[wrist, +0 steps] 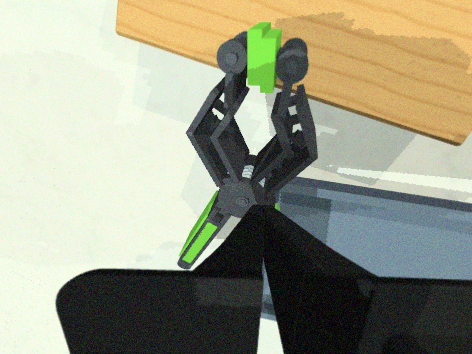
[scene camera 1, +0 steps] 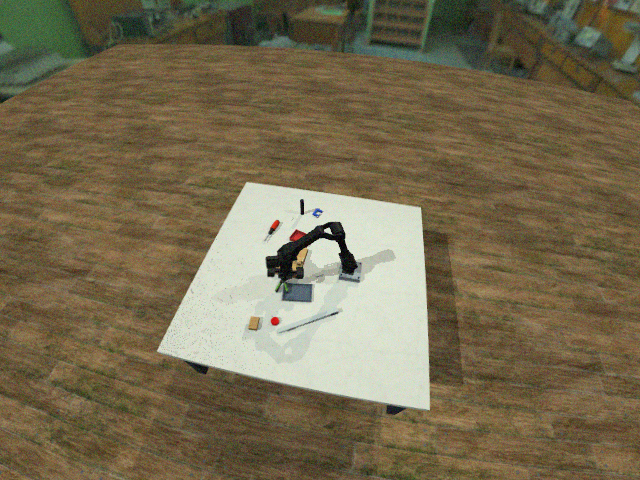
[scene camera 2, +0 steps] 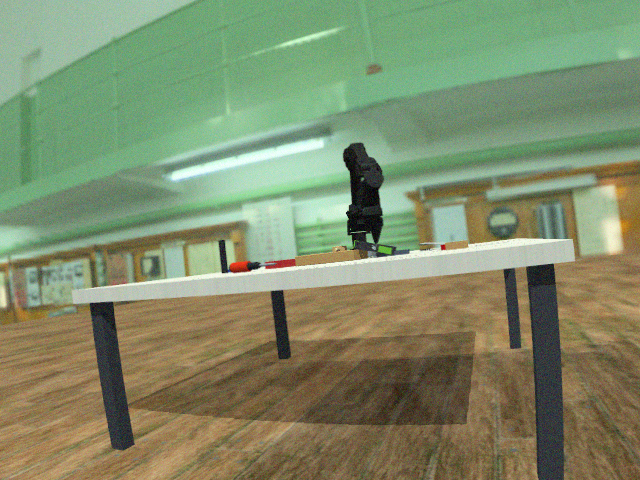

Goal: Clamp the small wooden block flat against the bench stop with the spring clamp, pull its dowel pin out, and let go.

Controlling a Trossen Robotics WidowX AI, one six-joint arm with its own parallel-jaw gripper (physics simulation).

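Frame: origin at the arm's base, x ahead, y left, z up, level; millimetres.
Where they show: gripper, fingertip midpoint: (wrist: 260,214) (scene camera 1: 284,280) (scene camera 2: 376,243); arm's base, link origin: (scene camera 1: 348,269).
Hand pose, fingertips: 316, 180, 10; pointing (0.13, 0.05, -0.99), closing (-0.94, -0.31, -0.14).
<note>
Each offset is from my fingertips to the top centre of the thing, as dx, dy, dz.
The spring clamp (wrist: 240,195) (scene camera 2: 385,250) lies with its green-padded jaws over the near edge of the wooden board {+18, -151, -12} (wrist: 360,60) (scene camera 2: 323,258) (scene camera 1: 303,254) and its green handles spread. My gripper (wrist: 260,214) (scene camera 2: 359,241) (scene camera 1: 283,279) is shut, its tips together over the clamp's pivot and right handle, hiding most of that handle; nothing shows between them. The small wooden block {-21, -144, +2} (scene camera 2: 339,249) is a tiny shape on the board in the second scene view. The block, its dowel pin and the stop do not show in the wrist view.
A blue-grey tray {-82, +29, -30} (scene camera 1: 297,292) (wrist: 400,240) lies beside the clamp. A red tray {+17, -332, -19} (scene camera 1: 297,235), a screwdriver {+215, -329, -11} (scene camera 1: 274,226), a black upright post {+83, -552, +76} (scene camera 1: 301,206) and a blue piece {-14, -579, -32} (scene camera 1: 317,212) lie beyond the board. A wooden piece {+67, +265, -23} (scene camera 1: 253,323), red disc {-28, +221, -28} (scene camera 1: 275,320) and grey rod {-189, +169, -14} (scene camera 1: 310,320) lie nearer.
</note>
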